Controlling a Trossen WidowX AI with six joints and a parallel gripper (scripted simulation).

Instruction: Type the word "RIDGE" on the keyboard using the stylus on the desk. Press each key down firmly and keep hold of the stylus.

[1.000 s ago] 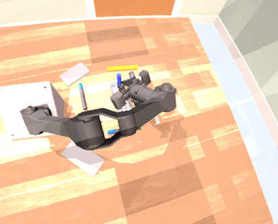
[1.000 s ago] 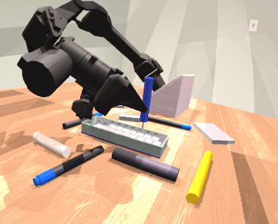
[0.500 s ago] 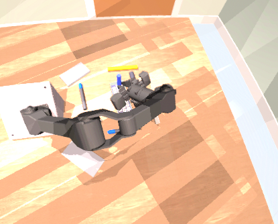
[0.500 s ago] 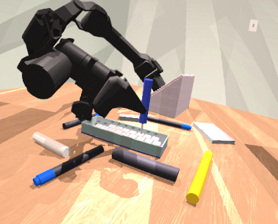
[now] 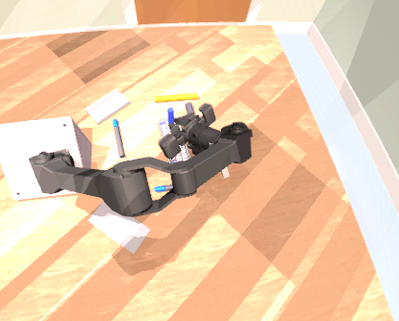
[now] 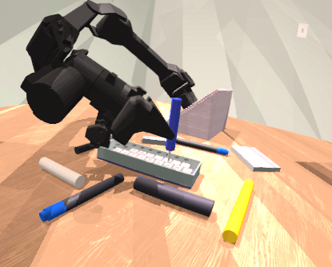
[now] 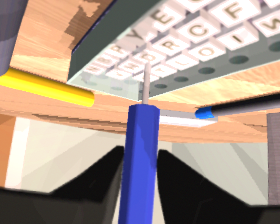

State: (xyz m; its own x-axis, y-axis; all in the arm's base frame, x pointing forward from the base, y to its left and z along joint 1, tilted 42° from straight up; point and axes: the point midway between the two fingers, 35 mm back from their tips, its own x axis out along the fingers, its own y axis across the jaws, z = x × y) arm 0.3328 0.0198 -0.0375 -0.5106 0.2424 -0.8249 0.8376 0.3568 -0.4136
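The dark cylinder lies 8 cm ahead of my gripper tip, 6 cm below it and 4 cm to the left of it. From my gripper tip the other things lie so: yellow cylinder: 14 cm to the left, 6 cm below, 4 cm ahead; blue stylus: 1 cm below; stylus tip: 5 cm below.
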